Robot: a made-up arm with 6 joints.
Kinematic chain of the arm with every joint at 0, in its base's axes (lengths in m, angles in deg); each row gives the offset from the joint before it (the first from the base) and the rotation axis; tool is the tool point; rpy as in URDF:
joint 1: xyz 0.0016 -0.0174 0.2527 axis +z
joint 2: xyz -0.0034 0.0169 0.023 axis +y
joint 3: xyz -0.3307 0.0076 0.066 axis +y
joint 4: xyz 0.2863 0.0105 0.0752 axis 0.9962 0 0.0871
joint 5: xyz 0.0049 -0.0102 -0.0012 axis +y
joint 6: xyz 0.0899 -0.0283 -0.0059 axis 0.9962 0 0.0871
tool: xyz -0.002 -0.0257 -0.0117 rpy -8 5.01 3.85
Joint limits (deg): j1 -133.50..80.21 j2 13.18..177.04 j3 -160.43..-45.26 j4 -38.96..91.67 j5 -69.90..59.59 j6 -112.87..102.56
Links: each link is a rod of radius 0.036 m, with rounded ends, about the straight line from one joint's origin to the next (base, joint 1, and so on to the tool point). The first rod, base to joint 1, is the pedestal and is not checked.
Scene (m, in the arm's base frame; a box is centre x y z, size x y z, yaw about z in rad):
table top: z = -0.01
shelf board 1: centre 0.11 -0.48 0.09 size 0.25 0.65 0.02 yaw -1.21
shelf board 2: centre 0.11 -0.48 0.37 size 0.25 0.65 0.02 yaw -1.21
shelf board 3: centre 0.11 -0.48 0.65 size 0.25 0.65 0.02 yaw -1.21
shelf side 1: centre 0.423 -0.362 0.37 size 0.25 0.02 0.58 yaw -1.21
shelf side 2: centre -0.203 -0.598 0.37 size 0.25 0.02 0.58 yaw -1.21
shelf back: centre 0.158 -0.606 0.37 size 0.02 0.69 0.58 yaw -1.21
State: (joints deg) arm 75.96 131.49 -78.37 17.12 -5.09 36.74
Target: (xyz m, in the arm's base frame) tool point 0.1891 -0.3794 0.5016
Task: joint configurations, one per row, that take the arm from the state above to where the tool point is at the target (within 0.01 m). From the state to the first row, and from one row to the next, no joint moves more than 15 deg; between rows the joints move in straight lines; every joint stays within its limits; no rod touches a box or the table.
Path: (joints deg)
1: 61.21 123.46 -74.69 16.55 -1.02 36.37
2: 46.47 115.43 -71.01 15.98 3.04 36.00
3: 31.72 107.39 -67.33 15.41 7.11 35.64
4: 16.97 99.36 -63.65 14.83 11.18 35.27
5: 2.23 91.33 -59.98 14.26 15.24 34.90
6: -12.52 83.30 -56.30 13.69 19.31 34.53
7: -27.27 75.27 -52.62 13.12 23.38 34.16
8: -42.01 67.23 -48.94 12.55 27.44 33.80
9: -56.76 59.20 -45.26 11.98 31.51 33.43
10: -58.49 72.88 -54.89 7.94 17.38 31.56
11: -60.21 86.56 -64.52 3.90 3.26 29.70

